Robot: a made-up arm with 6 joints.
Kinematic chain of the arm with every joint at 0, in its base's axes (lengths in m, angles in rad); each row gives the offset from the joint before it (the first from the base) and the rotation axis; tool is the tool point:
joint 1: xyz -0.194 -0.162 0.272 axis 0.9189 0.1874 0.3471
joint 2: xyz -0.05 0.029 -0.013 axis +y
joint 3: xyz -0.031 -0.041 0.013 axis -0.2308 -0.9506 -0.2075
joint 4: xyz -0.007 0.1 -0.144 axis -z
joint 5: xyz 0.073 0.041 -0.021 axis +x
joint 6: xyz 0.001 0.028 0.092 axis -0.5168 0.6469 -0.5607
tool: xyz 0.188 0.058 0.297
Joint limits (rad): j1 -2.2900..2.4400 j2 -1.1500..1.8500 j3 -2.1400..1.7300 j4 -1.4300..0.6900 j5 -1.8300..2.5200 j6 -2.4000..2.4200
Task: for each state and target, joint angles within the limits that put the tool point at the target. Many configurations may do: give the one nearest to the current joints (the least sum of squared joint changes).
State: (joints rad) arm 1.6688 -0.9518 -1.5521 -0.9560 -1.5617 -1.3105
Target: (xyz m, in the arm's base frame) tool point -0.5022 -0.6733 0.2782
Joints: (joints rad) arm 1.7896 -0.8585 -1.6421 -0.9969 -1.6489 -1.2192
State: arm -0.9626 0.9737 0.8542 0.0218 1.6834 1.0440
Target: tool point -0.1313 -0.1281 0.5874
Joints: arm -1.2744 0.7176 1.0213 0.3108 1.2251 0.5509
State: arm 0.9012 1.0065 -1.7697 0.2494 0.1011 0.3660
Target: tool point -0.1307 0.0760 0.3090
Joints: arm 1.3744 0.4339 -1.3956 0.2347 0.2264 -0.4273
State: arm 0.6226 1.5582 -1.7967 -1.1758 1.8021 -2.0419
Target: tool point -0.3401 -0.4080 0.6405
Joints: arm 0.6251 1.5689 -1.7641 -1.0905 1.4704 -1.9071
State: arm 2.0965 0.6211 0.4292 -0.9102 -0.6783 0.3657
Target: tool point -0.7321 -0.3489 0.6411
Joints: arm 1.8541 0.5564 0.2697 -1.2959 -1.6872 0.0857
